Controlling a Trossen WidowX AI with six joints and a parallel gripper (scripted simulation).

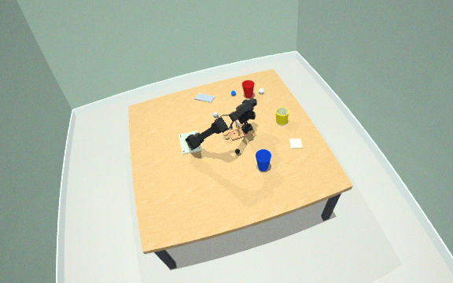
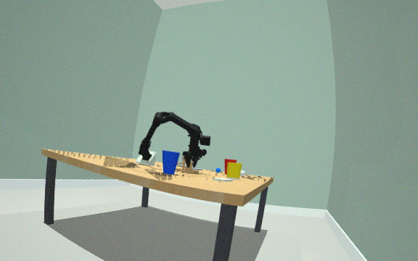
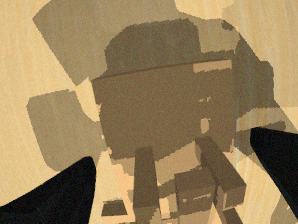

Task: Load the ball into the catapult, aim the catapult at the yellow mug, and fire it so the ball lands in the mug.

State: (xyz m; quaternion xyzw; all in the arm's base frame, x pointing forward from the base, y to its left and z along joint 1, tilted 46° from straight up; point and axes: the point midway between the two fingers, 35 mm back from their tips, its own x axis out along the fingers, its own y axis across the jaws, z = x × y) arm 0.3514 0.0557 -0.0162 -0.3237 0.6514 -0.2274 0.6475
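Now: the black ball 16 cm to the right of my gripper tip, 8 cm behind it and 2 cm below it. The rest, counted from my gripper tip: yellow mug 28 cm ahead, 4 cm to the left; blue cup 31 cm to the right, 5 cm ahead; wooden catapult 7 cm behind, 2 cm above, 1 cm to the left.
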